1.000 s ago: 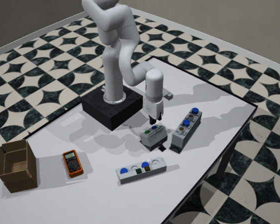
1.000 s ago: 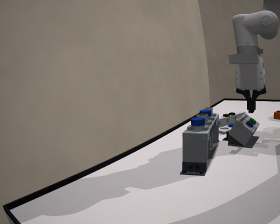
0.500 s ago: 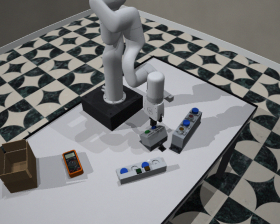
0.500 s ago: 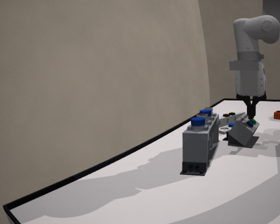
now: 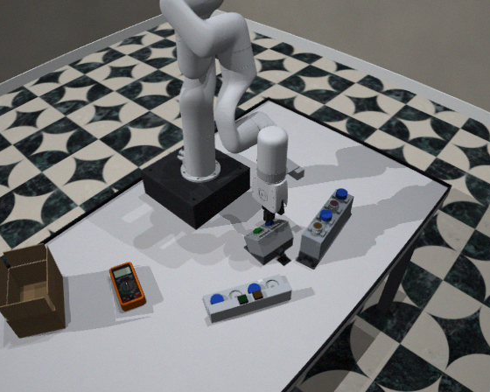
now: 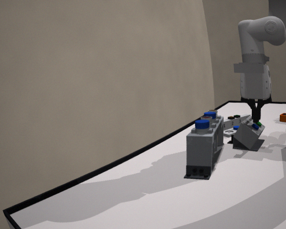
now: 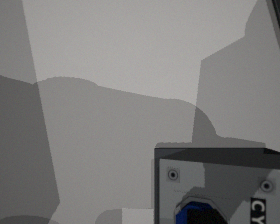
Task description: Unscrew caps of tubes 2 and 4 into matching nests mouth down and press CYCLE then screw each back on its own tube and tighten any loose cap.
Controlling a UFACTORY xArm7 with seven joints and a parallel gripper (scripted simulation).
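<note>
The blue key lies 30 mm below my hand. Also, from my hand: green key 40 mm to the right, 30 mm below, 10 mm behind; then orange multimeter 370 mm to the right, 220 mm behind, 80 mm below; then key housing 50 mm below, 20 mm to the right, 10 mm ahead.
</note>
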